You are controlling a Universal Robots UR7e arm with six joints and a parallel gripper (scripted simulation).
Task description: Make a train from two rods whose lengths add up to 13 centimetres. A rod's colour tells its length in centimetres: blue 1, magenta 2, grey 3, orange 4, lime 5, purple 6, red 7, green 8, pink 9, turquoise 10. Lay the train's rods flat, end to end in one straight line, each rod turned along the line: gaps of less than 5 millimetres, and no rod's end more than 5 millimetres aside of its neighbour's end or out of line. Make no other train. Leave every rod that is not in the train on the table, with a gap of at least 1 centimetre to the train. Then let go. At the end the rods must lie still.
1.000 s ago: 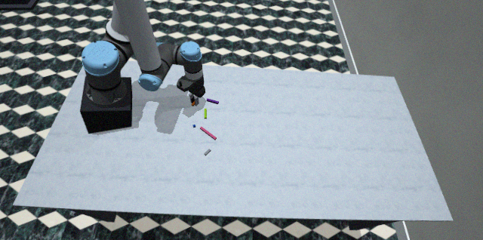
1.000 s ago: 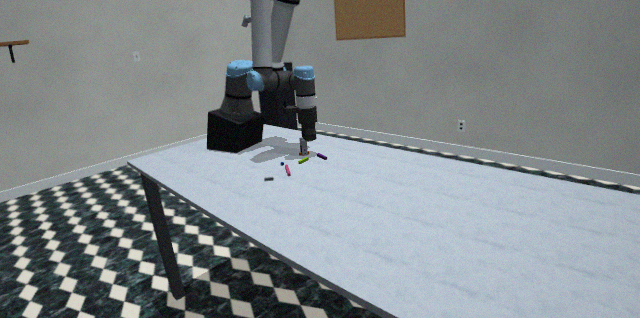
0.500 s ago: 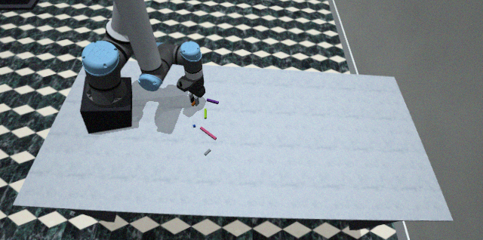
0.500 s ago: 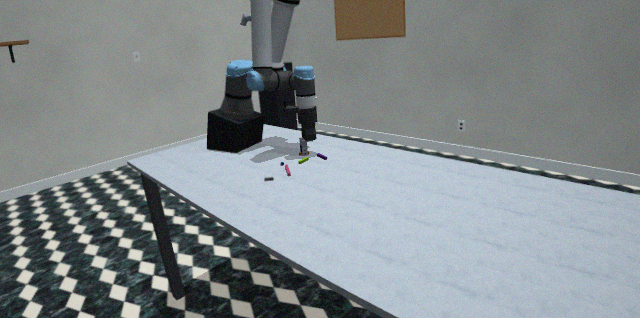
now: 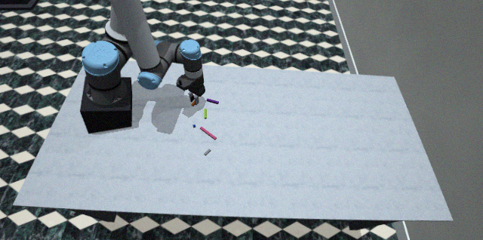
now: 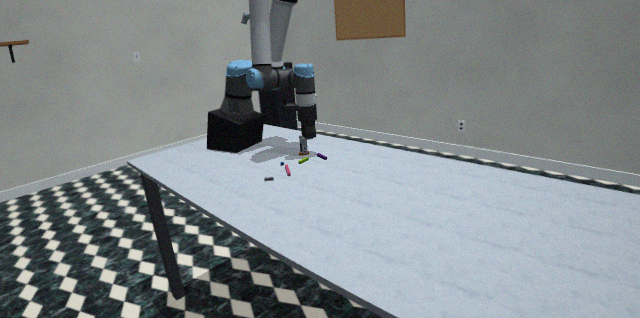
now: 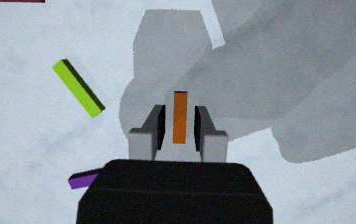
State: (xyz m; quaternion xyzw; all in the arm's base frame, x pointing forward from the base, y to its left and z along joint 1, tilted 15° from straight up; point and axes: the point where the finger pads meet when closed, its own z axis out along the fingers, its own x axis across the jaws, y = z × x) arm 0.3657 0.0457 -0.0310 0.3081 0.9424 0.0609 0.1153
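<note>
Now: hand 2 cm above the orange rod. From my hand the other things lie so: small blue rod (13 cm to the right, 2 cm below); then purple rod (9 cm ahead, 2 cm below, 1 cm to the left); then lime rod (6 cm to the right, 5 cm ahead, 2 cm below).
</note>
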